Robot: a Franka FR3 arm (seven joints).
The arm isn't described. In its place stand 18 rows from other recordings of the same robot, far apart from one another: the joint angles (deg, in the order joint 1, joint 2, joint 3, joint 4, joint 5, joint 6, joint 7), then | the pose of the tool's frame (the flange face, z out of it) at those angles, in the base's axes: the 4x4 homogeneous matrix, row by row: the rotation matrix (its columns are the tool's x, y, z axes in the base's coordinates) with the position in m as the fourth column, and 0 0 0 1 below.
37.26 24.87 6.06 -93.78 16.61 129.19 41.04 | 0.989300, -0.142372, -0.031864, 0.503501; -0.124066, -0.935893, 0.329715, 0.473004; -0.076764, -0.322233, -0.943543, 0.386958; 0, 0, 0, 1
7.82 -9.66 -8.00 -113.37 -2.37 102.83 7.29 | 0.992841, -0.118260, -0.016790, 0.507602; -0.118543, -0.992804, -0.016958, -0.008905; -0.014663, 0.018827, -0.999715, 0.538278; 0, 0, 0, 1
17.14 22.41 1.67 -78.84 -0.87 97.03 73.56 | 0.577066, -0.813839, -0.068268, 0.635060; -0.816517, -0.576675, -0.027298, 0.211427; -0.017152, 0.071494, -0.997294, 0.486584; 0, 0, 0, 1
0.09 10.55 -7.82 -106.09 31.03 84.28 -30.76 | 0.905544, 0.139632, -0.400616, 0.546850; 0.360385, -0.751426, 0.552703, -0.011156; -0.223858, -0.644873, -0.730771, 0.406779; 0, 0, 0, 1
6.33 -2.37 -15.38 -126.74 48.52 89.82 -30.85 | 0.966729, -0.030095, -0.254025, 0.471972; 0.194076, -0.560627, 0.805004, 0.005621; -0.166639, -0.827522, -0.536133, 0.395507; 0, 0, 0, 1
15.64 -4.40 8.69 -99.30 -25.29 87.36 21.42 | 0.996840, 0.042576, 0.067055, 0.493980; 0.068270, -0.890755, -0.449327, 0.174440; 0.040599, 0.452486, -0.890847, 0.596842; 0, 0, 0, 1
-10.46 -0.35 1.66 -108.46 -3.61 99.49 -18.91 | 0.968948, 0.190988, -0.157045, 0.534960; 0.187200, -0.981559, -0.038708, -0.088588; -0.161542, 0.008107, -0.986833, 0.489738; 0, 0, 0, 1
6.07 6.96 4.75 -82.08 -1.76 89.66 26.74 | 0.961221, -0.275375, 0.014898, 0.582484; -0.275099, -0.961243, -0.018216, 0.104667; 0.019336, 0.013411, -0.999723, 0.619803; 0, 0, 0, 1
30.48 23.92 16.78 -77.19 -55.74 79.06 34.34 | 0.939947, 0.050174, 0.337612, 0.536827; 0.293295, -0.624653, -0.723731, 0.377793; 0.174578, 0.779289, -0.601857, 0.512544; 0, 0, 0, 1
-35.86 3.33 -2.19 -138.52 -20.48 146.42 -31.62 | 0.982668, 0.181813, -0.036170, 0.395444; 0.169625, -0.960599, -0.220176, -0.303305; -0.074776, 0.210225, -0.974789, 0.292470; 0, 0, 0, 1
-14.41 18.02 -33.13 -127.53 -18.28 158.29 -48.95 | 0.938078, 0.346407, -0.003476, 0.398825; 0.317035, -0.862496, -0.394448, -0.410613; -0.139638, 0.368921, -0.918912, 0.278074; 0, 0, 0, 1
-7.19 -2.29 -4.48 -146.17 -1.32 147.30 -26.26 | 0.961419, 0.269218, 0.056530, 0.447689; 0.270744, -0.962418, -0.021199, -0.091916; 0.048698, 0.035686, -0.998176, 0.288870; 0, 0, 0, 1
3.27 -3.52 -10.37 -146.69 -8.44 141.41 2.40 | 0.998235, -0.047219, -0.036030, 0.440488; -0.049872, -0.995807, -0.076685, -0.053885; -0.032258, 0.078347, -0.996404, 0.285459; 0, 0, 0, 1
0.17 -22.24 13.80 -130.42 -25.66 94.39 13.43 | 0.990086, 0.101846, -0.096729, 0.407896; 0.032987, -0.837992, -0.544685, 0.064838; -0.136532, 0.536095, -0.833044, 0.498831; 0, 0, 0, 1
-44.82 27.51 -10.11 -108.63 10.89 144.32 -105.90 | 0.717898, 0.686314, 0.116599, 0.376506; 0.696096, -0.709758, -0.108139, -0.526638; 0.008539, 0.158797, -0.987274, 0.266435; 0, 0, 0, 1
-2.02 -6.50 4.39 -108.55 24.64 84.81 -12.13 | 0.943616, 0.151858, -0.294157, 0.491103; 0.264937, -0.879202, 0.395995, 0.069651; -0.198488, -0.451600, -0.869862, 0.538164; 0, 0, 0, 1
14.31 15.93 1.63 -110.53 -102.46 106.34 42.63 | 0.803530, -0.059126, 0.592320, 0.623110; 0.589971, -0.053301, -0.805663, 0.097605; 0.079207, 0.996827, -0.007946, 0.397298; 0, 0, 0, 1
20.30 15.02 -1.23 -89.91 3.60 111.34 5.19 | 0.970379, 0.224735, 0.088648, 0.615581; 0.217242, -0.972253, 0.086774, 0.218794; 0.105690, -0.064946, -0.992276, 0.501239; 0, 0, 0, 1
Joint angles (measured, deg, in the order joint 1, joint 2, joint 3, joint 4, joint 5, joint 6, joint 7), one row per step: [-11.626, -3.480, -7.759, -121.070, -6.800, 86.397, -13.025]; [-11.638, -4.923, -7.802, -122.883, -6.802, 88.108, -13.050]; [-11.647, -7.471, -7.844, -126.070, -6.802, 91.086, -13.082]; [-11.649, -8.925, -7.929, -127.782, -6.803, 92.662, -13.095]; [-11.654, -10.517, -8.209, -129.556, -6.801, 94.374, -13.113]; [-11.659, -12.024, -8.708, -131.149, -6.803, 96.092, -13.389]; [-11.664, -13.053, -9.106, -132.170, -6.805, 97.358, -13.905]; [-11.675, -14.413, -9.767, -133.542, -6.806, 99.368, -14.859]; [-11.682, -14.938, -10.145, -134.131, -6.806, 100.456, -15.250]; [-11.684, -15.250, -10.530, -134.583, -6.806, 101.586, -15.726]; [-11.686, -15.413, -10.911, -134.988, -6.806, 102.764, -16.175]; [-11.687, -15.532, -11.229, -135.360, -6.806, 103.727, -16.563]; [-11.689, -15.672, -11.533, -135.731, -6.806, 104.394, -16.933]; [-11.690, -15.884, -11.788, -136.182, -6.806, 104.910, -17.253]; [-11.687, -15.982, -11.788, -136.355, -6.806, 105.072, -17.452]
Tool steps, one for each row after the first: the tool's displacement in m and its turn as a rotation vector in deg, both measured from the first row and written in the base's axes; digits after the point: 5 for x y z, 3 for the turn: [-0.00535, 0.00156, -0.00062, -0.150, -1.341, 0.148]; [-0.01480, 0.00486, -0.00193, -0.411, -3.682, 0.439]; [-0.02025, 0.00633, -0.00217, -0.557, -5.003, 0.531]; [-0.02639, 0.00652, -0.00192, -0.718, -6.539, 0.443]; [-0.03232, 0.00493, -0.00121, -0.772, -8.193, 0.368]; [-0.03606, 0.00333, -0.00028, -0.703, -9.496, 0.560]; [-0.04078, 0.00020, 0.00091, -0.573, -11.542, 0.958]; [-0.04253, -0.00193, 0.00113, -0.576, -12.580, 1.039]; [-0.04340, -0.00440, 0.00086, -0.569, -13.581, 1.196]; [-0.04380, -0.00699, -0.00007, -0.586, -14.523, 1.335]; [-0.04430, -0.00906, -0.00122, -0.578, -15.241, 1.464]; [-0.04544, -0.01082, -0.00248, -0.491, -15.701, 1.564]; [-0.04715, -0.01193, -0.00393, -0.365, -16.011, 1.656]; [-0.04760, -0.01163, -0.00436, -0.291, -16.112, 1.860]
